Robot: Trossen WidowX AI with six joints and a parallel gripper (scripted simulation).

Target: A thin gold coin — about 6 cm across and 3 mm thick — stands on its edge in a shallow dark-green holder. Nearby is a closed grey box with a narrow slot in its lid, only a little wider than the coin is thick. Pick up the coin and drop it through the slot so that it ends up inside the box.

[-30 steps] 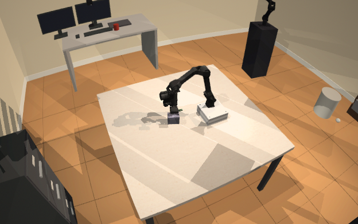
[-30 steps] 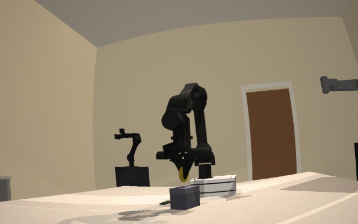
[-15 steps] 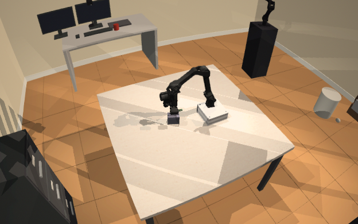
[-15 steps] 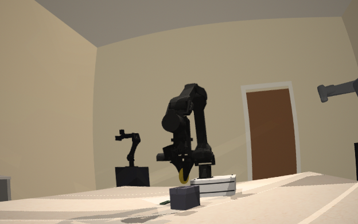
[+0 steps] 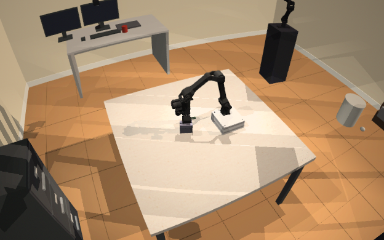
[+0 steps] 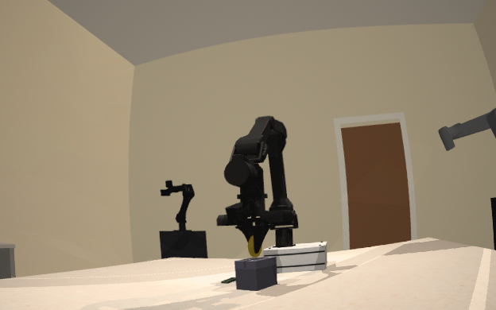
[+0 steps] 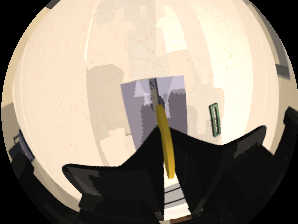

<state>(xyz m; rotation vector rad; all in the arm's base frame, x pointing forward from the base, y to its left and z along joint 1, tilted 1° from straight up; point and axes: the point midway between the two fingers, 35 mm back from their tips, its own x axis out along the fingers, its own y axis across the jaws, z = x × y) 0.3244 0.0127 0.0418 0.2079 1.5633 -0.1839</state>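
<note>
Right now the gold coin is 2 cm above my gripper tip.
</note>
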